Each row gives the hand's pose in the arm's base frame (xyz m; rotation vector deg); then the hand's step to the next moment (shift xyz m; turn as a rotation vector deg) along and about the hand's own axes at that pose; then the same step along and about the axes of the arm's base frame.
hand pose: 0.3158 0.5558 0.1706 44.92 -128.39 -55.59
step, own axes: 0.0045 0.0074 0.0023 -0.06 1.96 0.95
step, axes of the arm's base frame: -0.0067 0.0021 0.0056 -1.17 1.57 0.96
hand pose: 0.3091 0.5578 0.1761 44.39 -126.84 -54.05
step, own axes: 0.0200 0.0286 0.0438 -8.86 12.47 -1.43
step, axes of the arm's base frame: -0.0519 0.0207 0.0032 3.35 12.81 7.79
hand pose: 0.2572 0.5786 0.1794 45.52 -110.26 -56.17
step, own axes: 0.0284 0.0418 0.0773 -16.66 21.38 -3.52
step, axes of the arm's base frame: -0.0873 0.0242 0.0181 7.35 22.78 13.19
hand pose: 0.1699 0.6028 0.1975 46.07 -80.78 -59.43
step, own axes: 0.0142 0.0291 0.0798 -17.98 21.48 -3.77
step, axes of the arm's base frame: -0.0778 0.0090 0.0357 7.76 23.99 12.77
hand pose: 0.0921 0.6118 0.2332 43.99 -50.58 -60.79
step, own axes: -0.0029 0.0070 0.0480 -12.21 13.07 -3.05
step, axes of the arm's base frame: -0.0405 -0.0003 0.0268 5.10 15.88 7.14
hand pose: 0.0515 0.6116 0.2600 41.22 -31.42 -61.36
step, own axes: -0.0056 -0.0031 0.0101 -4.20 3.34 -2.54
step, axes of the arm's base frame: -0.0112 0.0016 0.0039 2.14 5.50 0.61
